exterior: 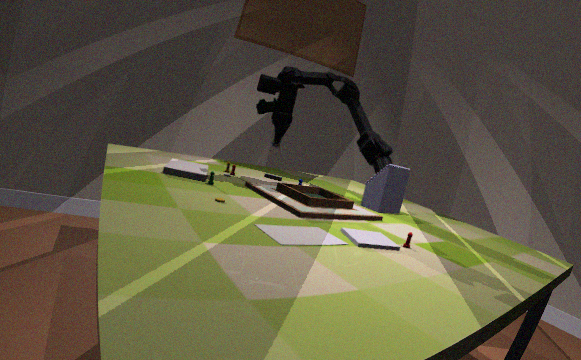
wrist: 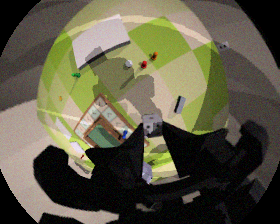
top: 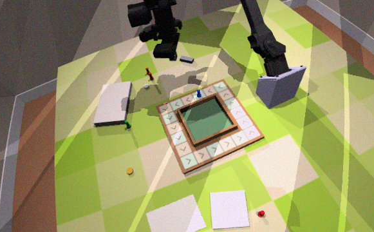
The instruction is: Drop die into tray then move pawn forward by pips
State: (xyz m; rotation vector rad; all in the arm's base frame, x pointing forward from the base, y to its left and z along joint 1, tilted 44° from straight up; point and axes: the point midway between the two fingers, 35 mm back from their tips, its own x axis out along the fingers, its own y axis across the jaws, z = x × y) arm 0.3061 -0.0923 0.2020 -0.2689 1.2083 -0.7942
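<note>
The blue pawn is 5 cm behind my gripper tip, 12 cm to the left of it and 10 cm below it. Round my gripper tip: green dice tray: 5 cm behind, 23 cm to the left, 12 cm below; white die: right at my gripper tip; white disc: 14 cm ahead, 2 cm to the right, 13 cm below.
</note>
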